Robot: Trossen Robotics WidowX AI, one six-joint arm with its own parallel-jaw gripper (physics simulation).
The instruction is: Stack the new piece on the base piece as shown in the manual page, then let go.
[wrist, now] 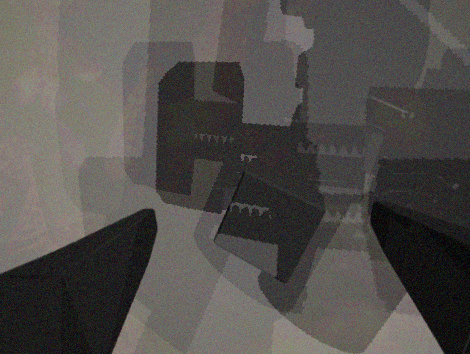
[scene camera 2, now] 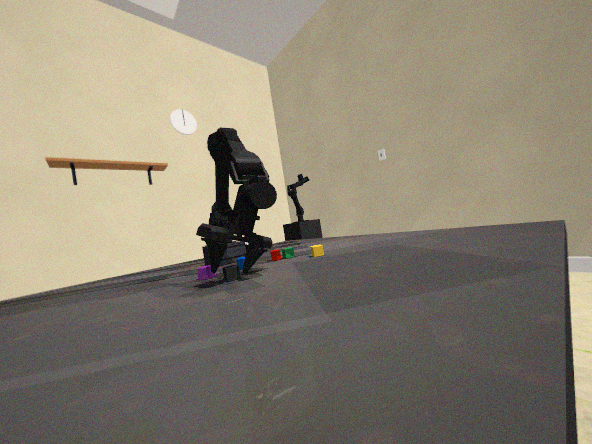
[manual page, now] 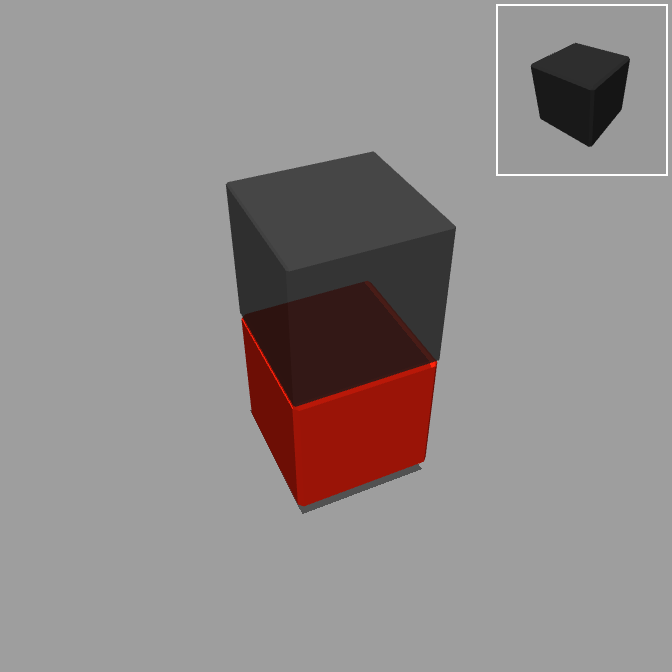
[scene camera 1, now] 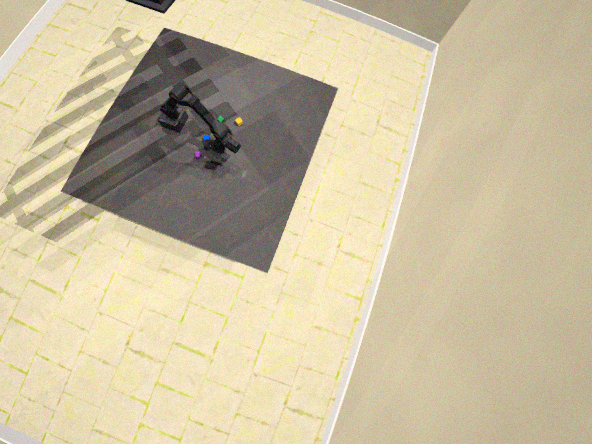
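Seen in the pictures: gripper, fingertip midpoint: (wrist: pixel 262 215) (scene camera 2: pixel 229 273); arm's base at its link origin: (scene camera 2: pixel 225 243) (scene camera 1: pixel 173 115).
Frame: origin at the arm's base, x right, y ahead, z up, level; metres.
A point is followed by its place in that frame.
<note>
My gripper (scene camera 2: pixel 230 270) {x 0.127, y 0.343, z -0.058 m} (wrist: pixel 262 215) {x 0.127, y 0.343, z -0.058 m} is open and points down, low over the table. A black cube (scene camera 2: pixel 231 276) {x 0.129, y 0.357, z -0.063 m} (wrist: pixel 272 225) {x 0.121, y 0.340, z -0.043 m} lies on the table between the open fingers, turned at an angle, with a gap to each finger in the wrist view. A purple cube (scene camera 1: pixel 198 154) {x 0.149, y 0.235, z -0.043 m} (scene camera 2: pixel 204 272) {x 0.156, y 0.246, z -0.055 m} is close to one fingertip in scene camera 2. A blue cube (scene camera 1: pixel 206 138) {x 0.038, y 0.228, z -0.044 m} (scene camera 2: pixel 241 263) {x 0.048, y 0.234, z -0.057 m} shows behind the fingers there. A red cube (scene camera 2: pixel 276 255) {x -0.074, y 0.236, z -0.059 m} stands beside a green cube (scene camera 1: pixel 220 119) {x -0.111, y 0.245, z -0.043 m} (scene camera 2: pixel 288 253) {x -0.107, y 0.257, z -0.059 m}. A yellow cube (scene camera 1: pixel 239 121) {x -0.147, y 0.354, z -0.043 m} (scene camera 2: pixel 317 251) {x -0.141, y 0.360, z -0.059 m} stands farther right. The frames do not tell which piece is the base.
The dark table top (scene camera 1: pixel 235 220) {x 0.411, y 0.595, z -0.074 m} (scene camera 2: pixel 400 350) {x 0.168, y 0.777, z -0.074 m} carries the cubes and the arm. The arm stretches over the area between the green and blue cubes in scene camera 1. A second small black arm stands on a dark block (scene camera 2: pixel 303 230) in the background. Shadows cross the table.
</note>
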